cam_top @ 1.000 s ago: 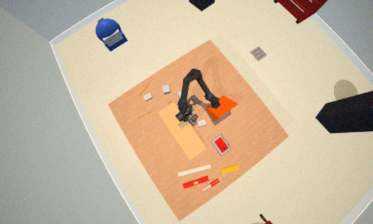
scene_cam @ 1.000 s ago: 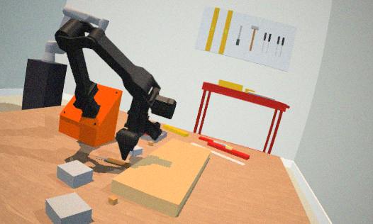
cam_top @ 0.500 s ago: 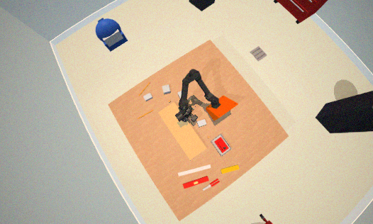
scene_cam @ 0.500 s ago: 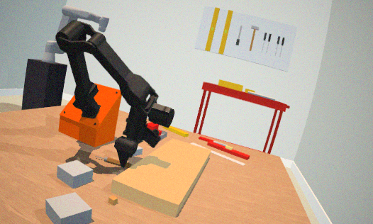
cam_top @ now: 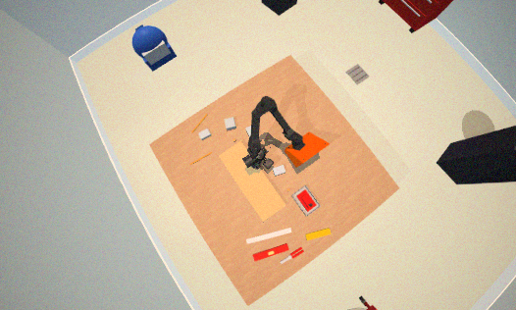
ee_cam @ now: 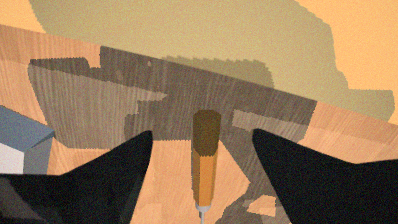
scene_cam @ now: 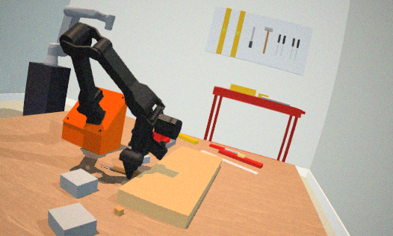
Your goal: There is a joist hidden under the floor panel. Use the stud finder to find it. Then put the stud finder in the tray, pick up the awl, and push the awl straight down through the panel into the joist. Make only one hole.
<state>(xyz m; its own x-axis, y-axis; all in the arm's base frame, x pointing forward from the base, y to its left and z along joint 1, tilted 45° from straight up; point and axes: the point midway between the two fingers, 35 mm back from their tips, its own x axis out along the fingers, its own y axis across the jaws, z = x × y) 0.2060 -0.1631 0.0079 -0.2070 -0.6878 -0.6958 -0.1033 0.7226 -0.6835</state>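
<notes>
My gripper tip is 6 cm past the awl and 1 cm to the left of it. Also, from my gripper tip: white strip 41 cm to the left, 31 cm ahead; grey tray 41 cm to the left, 3 cm behind, 1 cm above; stud finder 43 cm to the left, 5 cm above, 2 cm behind.
</notes>
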